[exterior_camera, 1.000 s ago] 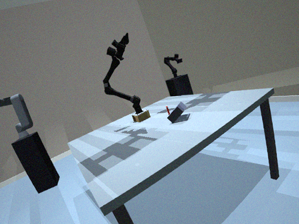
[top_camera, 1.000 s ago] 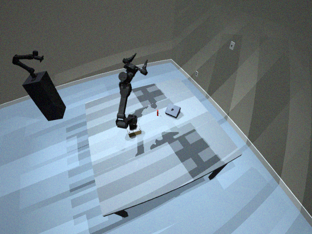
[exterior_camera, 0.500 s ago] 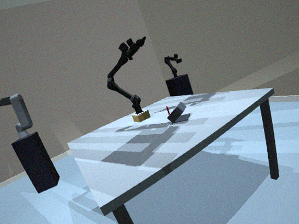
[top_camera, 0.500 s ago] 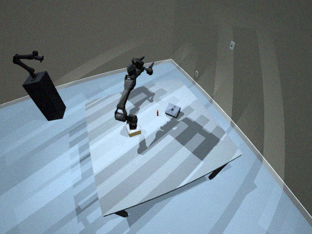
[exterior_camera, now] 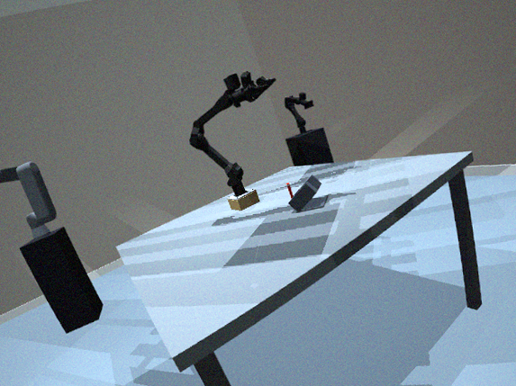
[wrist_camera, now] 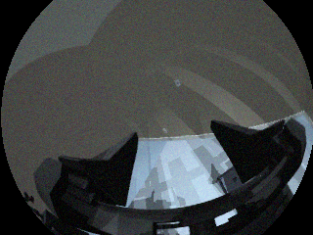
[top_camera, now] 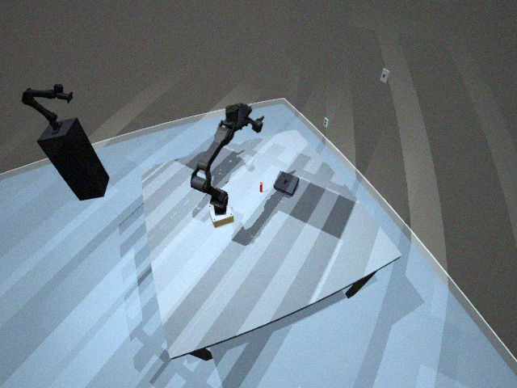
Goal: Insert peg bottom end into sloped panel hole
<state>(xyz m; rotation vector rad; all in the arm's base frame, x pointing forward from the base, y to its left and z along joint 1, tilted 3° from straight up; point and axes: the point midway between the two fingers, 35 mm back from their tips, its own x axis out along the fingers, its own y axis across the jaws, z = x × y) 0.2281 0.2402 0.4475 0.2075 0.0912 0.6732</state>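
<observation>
Now: the red peg 10 mm ahead of my gripper tip, 90 mm to the right of it and 460 mm below it. Also, from my gripper tip: panel 170 mm ahead, 90 mm to the right, 470 mm below.
</observation>
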